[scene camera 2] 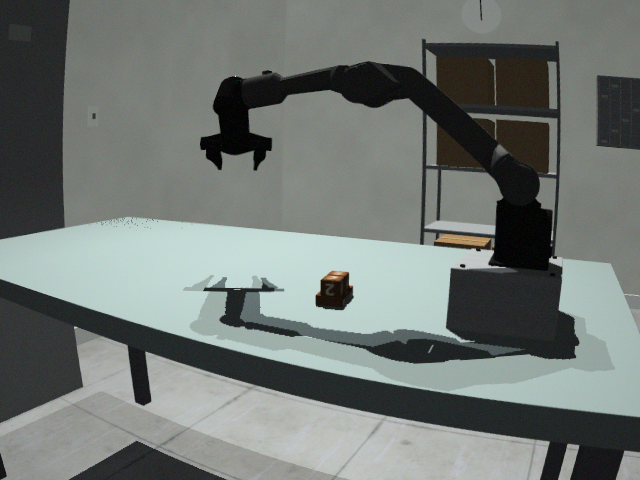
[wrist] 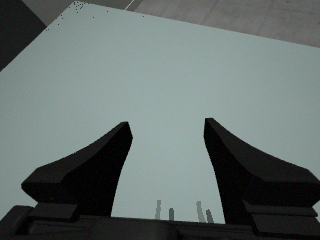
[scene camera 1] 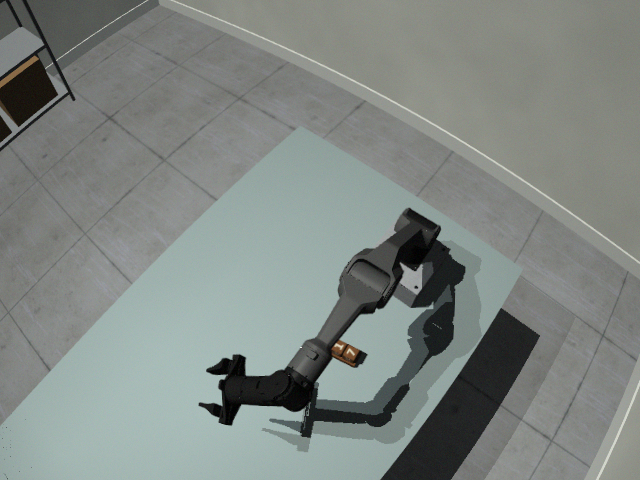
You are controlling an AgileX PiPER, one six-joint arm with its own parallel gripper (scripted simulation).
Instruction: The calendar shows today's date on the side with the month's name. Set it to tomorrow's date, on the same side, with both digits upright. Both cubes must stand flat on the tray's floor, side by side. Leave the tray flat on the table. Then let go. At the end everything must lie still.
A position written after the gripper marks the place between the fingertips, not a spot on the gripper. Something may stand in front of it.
Note:
In view: the gripper (scene camera 1: 205, 388).
The gripper shows as well in scene camera 2 (scene camera 2: 237, 166) and in the wrist view (wrist: 165, 128).

